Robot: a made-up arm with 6 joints. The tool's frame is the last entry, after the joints. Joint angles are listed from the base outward. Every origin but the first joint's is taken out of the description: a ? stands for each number. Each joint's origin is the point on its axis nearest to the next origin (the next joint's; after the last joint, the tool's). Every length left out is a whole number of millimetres.
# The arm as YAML. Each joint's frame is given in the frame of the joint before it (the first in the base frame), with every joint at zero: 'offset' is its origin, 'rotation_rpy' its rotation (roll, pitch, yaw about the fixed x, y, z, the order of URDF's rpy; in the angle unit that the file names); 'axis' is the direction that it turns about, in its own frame. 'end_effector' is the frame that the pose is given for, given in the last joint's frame.
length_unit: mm
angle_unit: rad
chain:
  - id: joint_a
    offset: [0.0, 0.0, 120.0]
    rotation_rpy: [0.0, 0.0, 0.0]
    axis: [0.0, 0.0, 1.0]
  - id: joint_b
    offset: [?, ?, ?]
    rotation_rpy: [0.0, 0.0, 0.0]
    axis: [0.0, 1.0, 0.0]
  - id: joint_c
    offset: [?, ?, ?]
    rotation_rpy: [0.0, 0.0, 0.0]
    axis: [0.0, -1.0, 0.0]
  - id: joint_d
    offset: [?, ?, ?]
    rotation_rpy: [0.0, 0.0, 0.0]
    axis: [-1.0, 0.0, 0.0]
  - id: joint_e
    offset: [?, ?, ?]
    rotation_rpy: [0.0, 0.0, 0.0]
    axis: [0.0, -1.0, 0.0]
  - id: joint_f
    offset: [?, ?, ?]
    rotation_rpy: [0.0, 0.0, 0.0]
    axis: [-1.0, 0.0, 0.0]
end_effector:
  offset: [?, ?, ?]
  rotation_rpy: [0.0, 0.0, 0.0]
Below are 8 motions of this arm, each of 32 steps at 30 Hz.
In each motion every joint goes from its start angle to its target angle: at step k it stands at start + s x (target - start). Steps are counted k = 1, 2, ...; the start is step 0. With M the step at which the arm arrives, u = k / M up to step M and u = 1 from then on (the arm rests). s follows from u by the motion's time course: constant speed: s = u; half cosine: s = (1 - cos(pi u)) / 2; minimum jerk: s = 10 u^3 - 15 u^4 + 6 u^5.
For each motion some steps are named. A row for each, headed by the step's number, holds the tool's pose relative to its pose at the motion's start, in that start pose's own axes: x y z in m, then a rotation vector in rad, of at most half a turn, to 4 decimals.
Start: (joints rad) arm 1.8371 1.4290 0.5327 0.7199 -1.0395 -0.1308
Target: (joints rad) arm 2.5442 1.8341 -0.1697 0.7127 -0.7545 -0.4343
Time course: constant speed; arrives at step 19
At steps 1, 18, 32:
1: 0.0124 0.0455 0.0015 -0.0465 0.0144 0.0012
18: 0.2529 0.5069 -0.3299 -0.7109 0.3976 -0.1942
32: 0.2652 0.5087 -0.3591 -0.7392 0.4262 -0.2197

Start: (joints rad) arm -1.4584 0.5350 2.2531 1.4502 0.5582 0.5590
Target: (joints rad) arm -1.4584 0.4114 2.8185 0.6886 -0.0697 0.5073
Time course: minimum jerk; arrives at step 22
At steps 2, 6, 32:
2: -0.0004 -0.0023 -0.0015 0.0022 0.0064 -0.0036
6: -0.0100 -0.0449 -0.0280 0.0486 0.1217 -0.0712
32: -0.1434 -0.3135 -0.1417 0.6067 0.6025 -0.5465

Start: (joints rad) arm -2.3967 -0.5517 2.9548 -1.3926 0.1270 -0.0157
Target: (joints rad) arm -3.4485 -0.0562 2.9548 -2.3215 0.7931 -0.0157
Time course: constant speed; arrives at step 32
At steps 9, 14, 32:
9: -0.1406 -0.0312 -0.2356 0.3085 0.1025 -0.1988
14: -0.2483 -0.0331 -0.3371 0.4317 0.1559 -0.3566
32: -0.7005 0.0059 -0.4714 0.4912 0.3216 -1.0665

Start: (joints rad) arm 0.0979 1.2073 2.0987 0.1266 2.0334 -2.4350
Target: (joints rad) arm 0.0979 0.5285 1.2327 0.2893 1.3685 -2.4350
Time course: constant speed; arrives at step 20
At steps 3, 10, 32:
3: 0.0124 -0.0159 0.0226 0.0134 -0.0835 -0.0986
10: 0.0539 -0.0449 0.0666 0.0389 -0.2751 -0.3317
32: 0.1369 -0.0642 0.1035 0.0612 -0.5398 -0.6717

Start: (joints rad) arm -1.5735 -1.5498 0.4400 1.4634 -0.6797 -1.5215
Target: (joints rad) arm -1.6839 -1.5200 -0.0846 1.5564 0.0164 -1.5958
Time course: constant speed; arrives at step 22
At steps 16, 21, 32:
16: -0.0086 0.0371 -0.2346 -0.2500 0.2988 0.4923
21: -0.0214 0.0310 -0.3068 -0.2996 0.4301 0.6344
32: -0.0245 0.0288 -0.3209 -0.3077 0.4583 0.6618

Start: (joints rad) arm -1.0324 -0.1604 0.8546 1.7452 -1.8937 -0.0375
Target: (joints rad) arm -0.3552 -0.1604 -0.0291 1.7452 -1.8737 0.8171
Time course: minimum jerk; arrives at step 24
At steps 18, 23, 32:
18: -0.2539 0.2940 -0.2343 -1.4824 -0.7082 -0.0975
23: -0.2778 0.3064 -0.2883 -1.6238 -0.8093 -0.1726
32: -0.2779 0.3065 -0.2887 -1.6247 -0.8100 -0.1731

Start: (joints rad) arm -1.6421 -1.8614 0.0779 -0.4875 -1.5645 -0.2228
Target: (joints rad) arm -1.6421 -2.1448 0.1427 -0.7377 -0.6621 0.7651
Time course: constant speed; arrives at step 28
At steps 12, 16, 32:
12: -0.0620 0.0293 -0.0523 -0.4681 -0.5176 0.1283
16: -0.0816 0.0384 -0.0717 -0.6066 -0.7031 0.1294
32: -0.1368 0.0631 -0.1355 -0.9311 -1.2786 0.0007

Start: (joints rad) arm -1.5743 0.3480 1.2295 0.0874 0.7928 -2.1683
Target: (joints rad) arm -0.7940 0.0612 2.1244 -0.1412 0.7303 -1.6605
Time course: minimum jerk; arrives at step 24
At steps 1, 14, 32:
1: 0.0003 0.0002 -0.0004 0.0002 0.0003 0.0008
14: 0.1793 0.3236 -0.2111 0.2461 -0.0067 0.7901
32: 0.1338 0.5370 -0.1666 0.3730 -0.2158 1.1943

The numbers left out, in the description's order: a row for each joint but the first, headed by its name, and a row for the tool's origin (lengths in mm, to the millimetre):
joint_b: 0.0 0.0 0.0
joint_c: 0.0 0.0 401.0
joint_d: 556.0 0.0 0.0
joint_e: 0.0 -119.0 0.0
joint_f: 0.0 0.0 0.0
tool: 0.0 0.0 0.0

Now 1 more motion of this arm.
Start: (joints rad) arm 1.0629 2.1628 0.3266 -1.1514 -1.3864 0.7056
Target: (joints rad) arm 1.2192 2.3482 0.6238 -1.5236 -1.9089 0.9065
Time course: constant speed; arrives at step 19
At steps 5, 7, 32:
5: 0.0139 -0.0030 0.0222 -0.0697 0.0468 0.1234
7: 0.0196 -0.0042 0.0309 -0.1004 0.0649 0.1736
32: 0.0555 -0.0117 0.0802 -0.3152 0.1676 0.4824

